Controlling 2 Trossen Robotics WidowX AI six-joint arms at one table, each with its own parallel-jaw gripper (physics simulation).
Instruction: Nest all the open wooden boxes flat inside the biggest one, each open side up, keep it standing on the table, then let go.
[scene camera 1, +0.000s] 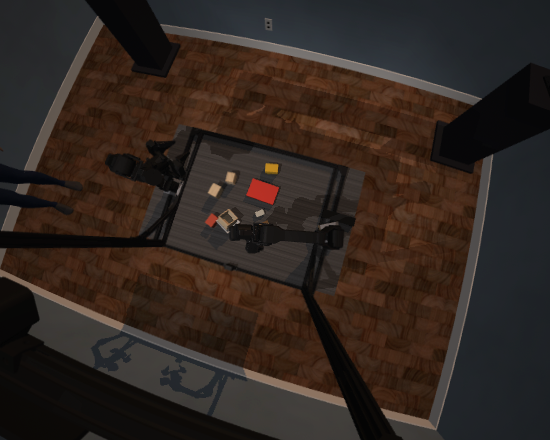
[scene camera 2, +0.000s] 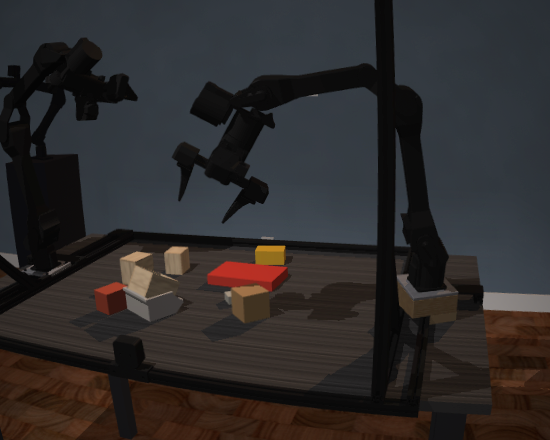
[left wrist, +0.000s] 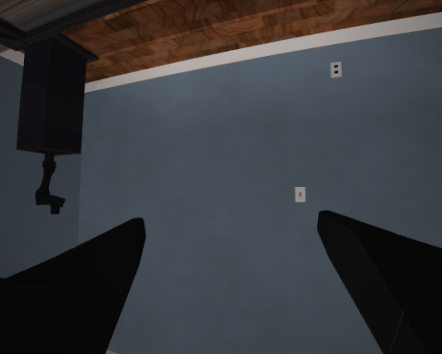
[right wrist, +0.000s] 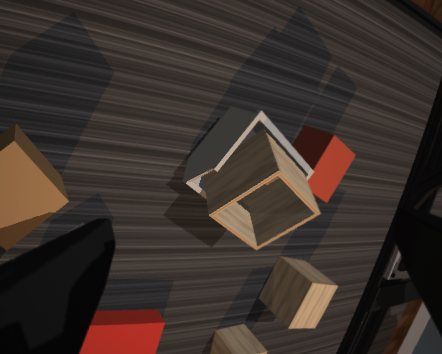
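Note:
A grey-white open box (scene camera 2: 151, 307) (right wrist: 215, 146) stands on the table. A light wooden open box (scene camera 2: 144, 283) (right wrist: 246, 172) sits tilted partly in it, above its rim, with its opening turned sideways and up in the right wrist view. Whether a smaller box lies beneath it is unclear. My right gripper (scene camera 2: 201, 210) (right wrist: 254, 228) is open and empty, high above the table and clear of the boxes. My left gripper (scene camera 2: 134, 96) (left wrist: 232, 223) is open and empty, raised off the table's left side and pointing toward the wall.
A red-orange cube (scene camera 2: 110, 298) (right wrist: 334, 169) stands against or close beside the grey-white box. Two light wooden blocks (scene camera 2: 136, 266) (scene camera 2: 177, 260) stand behind. A flat red block (scene camera 2: 247, 275), a yellow block (scene camera 2: 270, 255), a brown block (scene camera 2: 250, 304) and a small whitish piece (scene camera 1: 259, 213) lie to the right.

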